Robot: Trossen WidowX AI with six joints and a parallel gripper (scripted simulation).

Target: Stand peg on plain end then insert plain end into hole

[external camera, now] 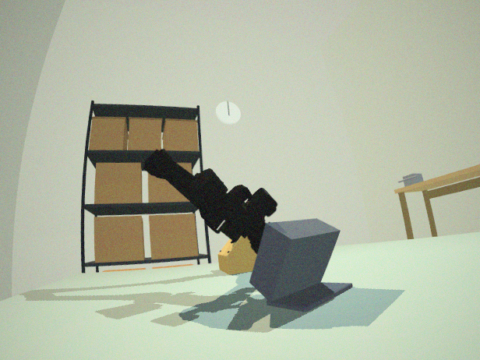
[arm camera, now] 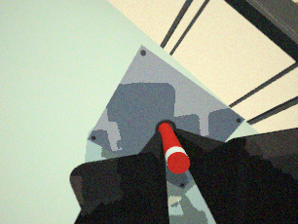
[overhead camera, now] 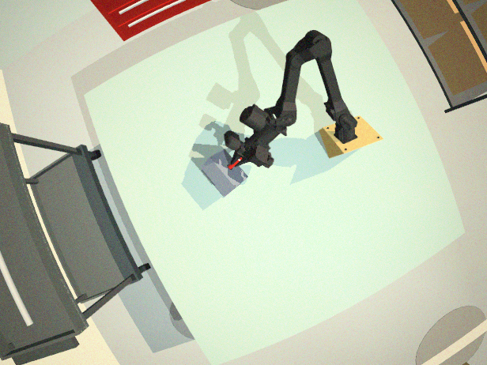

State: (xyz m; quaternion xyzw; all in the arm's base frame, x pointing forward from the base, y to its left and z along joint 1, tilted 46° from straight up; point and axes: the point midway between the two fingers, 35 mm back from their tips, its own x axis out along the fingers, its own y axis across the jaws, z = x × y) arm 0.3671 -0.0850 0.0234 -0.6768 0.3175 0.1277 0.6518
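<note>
My gripper tip is 10 mm past the red peg, 10 mm to the left of it and 10 mm below it. Round my gripper tip: grey sloped panel 40 mm ahead, 10 mm to the left, 20 mm below.
</note>
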